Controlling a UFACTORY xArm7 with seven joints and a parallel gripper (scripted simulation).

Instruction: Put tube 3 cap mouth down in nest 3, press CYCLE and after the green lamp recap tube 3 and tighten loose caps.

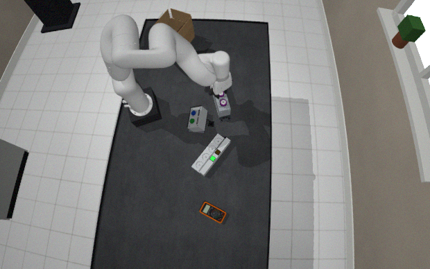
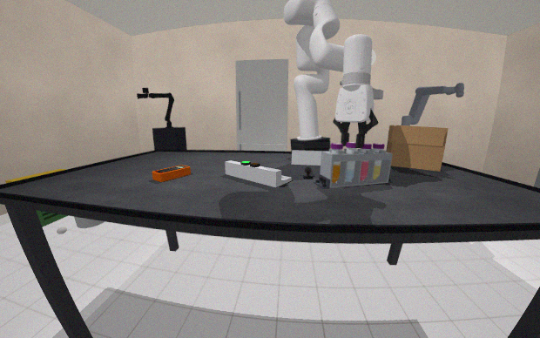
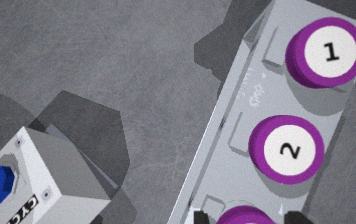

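Now: the purple cap 1 cm below my hand. Also, from my hand: blue cycle key (14 cm behind, 8 cm to the right, 6 cm below); green ready key (15 cm behind, 12 cm to the right, 6 cm below); key housing (13 cm behind, 10 cm to the right, 8 cm below).
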